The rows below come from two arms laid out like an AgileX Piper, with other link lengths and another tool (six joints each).
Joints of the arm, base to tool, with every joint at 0 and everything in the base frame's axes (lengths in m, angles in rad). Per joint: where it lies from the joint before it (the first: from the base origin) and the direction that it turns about. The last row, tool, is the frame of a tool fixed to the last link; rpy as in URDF.
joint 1: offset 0 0 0.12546 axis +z
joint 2: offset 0 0 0 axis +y
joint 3: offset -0.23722 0 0.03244 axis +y
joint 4: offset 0.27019 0 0.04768 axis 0.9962 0 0.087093
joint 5: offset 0 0 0 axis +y
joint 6: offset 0.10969 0 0.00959 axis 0.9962 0 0.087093
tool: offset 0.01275 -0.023 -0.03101 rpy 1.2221 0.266 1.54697
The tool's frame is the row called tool.
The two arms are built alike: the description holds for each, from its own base.
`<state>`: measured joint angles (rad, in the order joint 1, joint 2, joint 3, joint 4, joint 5, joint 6); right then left.
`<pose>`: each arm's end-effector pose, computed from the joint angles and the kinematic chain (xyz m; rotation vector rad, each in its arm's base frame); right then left.
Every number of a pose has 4 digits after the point. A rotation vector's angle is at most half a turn.
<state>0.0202 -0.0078 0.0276 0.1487 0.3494 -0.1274 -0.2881 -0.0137 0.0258 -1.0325 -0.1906 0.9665</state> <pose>0.1415 -0.0136 0.1340 0.9758 1.4169 1.1255 0.1511 -0.0499 0.1901 0.6960 1.0013 1.0249</pose>
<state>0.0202 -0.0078 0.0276 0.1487 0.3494 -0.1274 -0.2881 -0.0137 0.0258 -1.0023 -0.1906 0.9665</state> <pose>0.1415 -0.0136 0.1340 0.9758 1.4169 1.1255 0.1513 -0.0494 0.1899 0.7138 0.9817 1.0453</pose>
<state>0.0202 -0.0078 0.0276 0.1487 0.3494 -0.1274 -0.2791 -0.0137 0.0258 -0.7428 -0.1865 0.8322</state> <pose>0.1415 -0.0136 0.1340 0.9758 1.4169 1.1255 0.1518 -0.0482 0.1915 0.7804 0.8800 1.1232</pose>
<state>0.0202 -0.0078 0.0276 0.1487 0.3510 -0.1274 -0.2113 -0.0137 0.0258 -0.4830 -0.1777 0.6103</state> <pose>0.1414 -0.0136 0.1339 0.9767 1.4183 1.1251 0.1537 -0.0418 0.1932 0.7839 0.8540 1.1804</pose>
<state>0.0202 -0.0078 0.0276 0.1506 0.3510 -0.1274 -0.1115 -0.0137 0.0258 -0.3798 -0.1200 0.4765</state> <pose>0.1414 -0.0135 0.1338 0.9780 1.4176 1.1267 0.1556 -0.0319 0.1880 0.7801 0.9299 1.2052</pose>
